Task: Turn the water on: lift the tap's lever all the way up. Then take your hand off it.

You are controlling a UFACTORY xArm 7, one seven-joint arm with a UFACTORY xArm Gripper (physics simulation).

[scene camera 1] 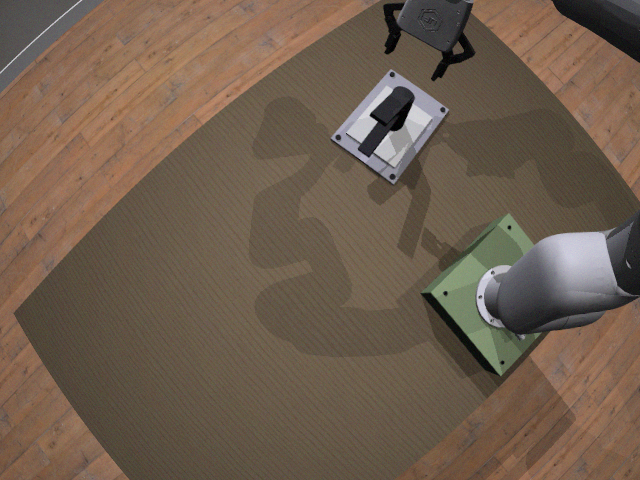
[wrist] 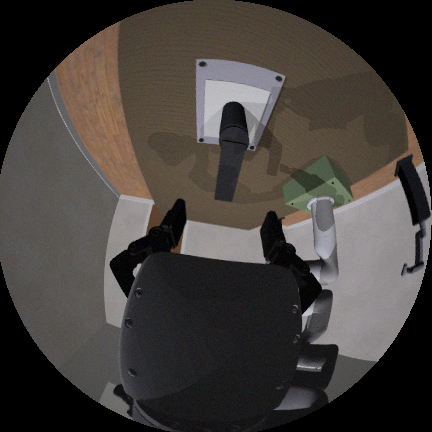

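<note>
The black tap stands on a grey plate with a white inner panel. Its lever rises steeply from the top of the post; in scene camera 1 it looks foreshortened, as a short wide bar. Whether it is at the very end of its travel cannot be read exactly. The thin spout points to the lower left in scene camera 1. My gripper is open and empty, with its fingers wide apart. It hangs beyond the tap at the top of scene camera 1, clear of the lever.
The green base block carries a pale robot arm joint at the right of scene camera 1. A brown mat lies under the tap. Shadows of the arm and tap fall on it. Wooden floor surrounds the mat.
</note>
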